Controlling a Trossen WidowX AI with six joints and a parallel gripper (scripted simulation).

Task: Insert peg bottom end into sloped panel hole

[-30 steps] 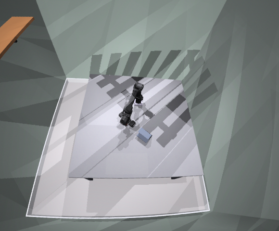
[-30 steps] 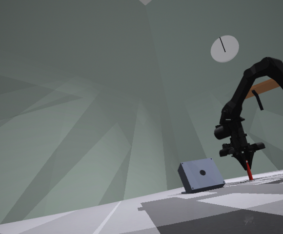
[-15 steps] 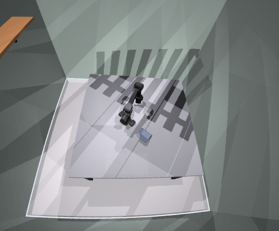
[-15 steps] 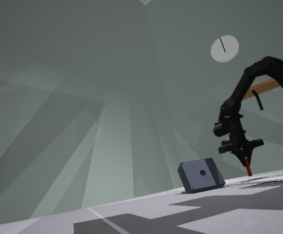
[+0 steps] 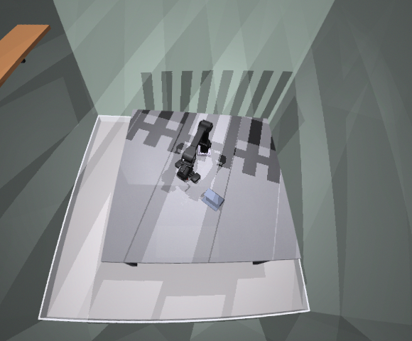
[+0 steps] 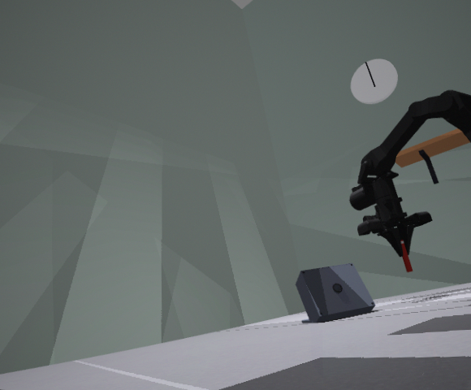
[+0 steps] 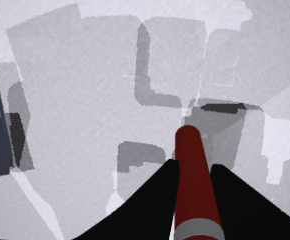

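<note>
My gripper tip is 100 mm short of the dark sloped panel, 210 mm to the right of it and 60 mm above it. Also, from my gripper tip: round red peg: 20 mm above.
</note>
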